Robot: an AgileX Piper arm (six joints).
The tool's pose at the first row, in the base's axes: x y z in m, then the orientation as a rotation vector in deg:
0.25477 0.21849 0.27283 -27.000 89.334 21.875
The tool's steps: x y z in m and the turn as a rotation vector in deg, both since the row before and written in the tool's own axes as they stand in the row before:
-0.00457 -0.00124 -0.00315 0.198 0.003 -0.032
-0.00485 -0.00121 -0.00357 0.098 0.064 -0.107
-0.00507 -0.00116 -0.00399 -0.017 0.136 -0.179
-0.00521 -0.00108 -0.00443 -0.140 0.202 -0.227
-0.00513 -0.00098 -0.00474 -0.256 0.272 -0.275
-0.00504 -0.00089 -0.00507 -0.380 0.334 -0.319
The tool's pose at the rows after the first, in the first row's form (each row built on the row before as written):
0.25278 0.21609 0.27759 -26.872 89.353 21.692
0.25041 0.21353 0.28265 -26.894 89.397 21.520
0.24765 0.21083 0.28795 -27.078 89.475 21.371
0.24448 0.20800 0.29342 -27.411 89.588 21.271
0.24100 0.20511 0.29883 -27.888 89.740 21.213
0.23721 0.20214 0.30419 -28.511 89.924 21.208

